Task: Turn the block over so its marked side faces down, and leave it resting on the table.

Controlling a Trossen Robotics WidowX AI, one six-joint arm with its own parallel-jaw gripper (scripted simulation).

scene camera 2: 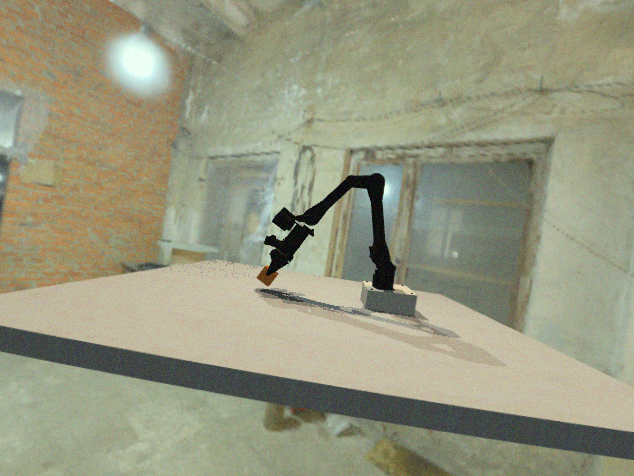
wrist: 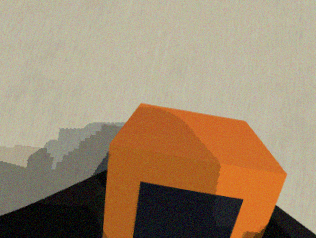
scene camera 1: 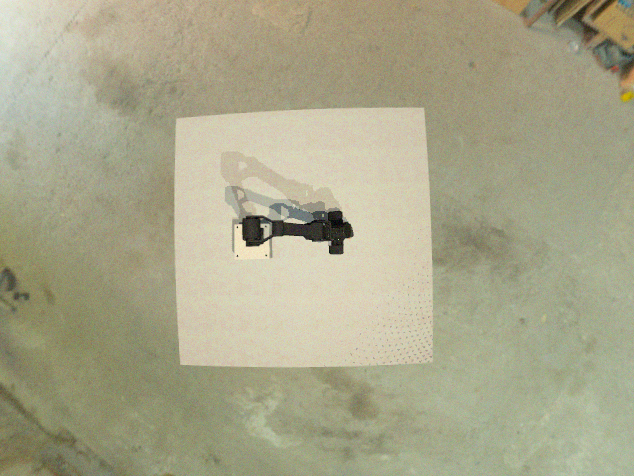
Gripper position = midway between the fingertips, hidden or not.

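Observation:
Block (wrist: 166, 165), held by the gripper (scene camera 2: 268, 274). Gripper (wrist: 183, 191) in the wrist view too.

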